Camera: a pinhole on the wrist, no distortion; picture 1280 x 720 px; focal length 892.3 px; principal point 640.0 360.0 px. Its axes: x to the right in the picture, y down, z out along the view. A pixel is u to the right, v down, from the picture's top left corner.
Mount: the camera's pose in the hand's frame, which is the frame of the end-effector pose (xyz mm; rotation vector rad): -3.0 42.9 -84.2 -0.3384 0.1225 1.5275
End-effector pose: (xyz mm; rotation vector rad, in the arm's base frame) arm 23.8 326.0 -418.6 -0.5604 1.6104 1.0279
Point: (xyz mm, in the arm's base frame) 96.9 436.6 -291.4
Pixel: outside the picture
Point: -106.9 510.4 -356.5
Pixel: 1153 219
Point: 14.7 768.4 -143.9
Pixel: 865 571
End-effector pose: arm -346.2 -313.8 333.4 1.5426 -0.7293 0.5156
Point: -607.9 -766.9 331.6
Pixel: 599 415
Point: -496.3 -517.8 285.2
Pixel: 461 537
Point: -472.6 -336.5 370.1
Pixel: 861 618
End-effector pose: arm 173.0 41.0 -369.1 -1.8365 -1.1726 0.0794
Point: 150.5 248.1 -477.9
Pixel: outside the picture
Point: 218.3 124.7 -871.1
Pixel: 1008 455
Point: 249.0 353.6 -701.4
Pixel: outside the picture
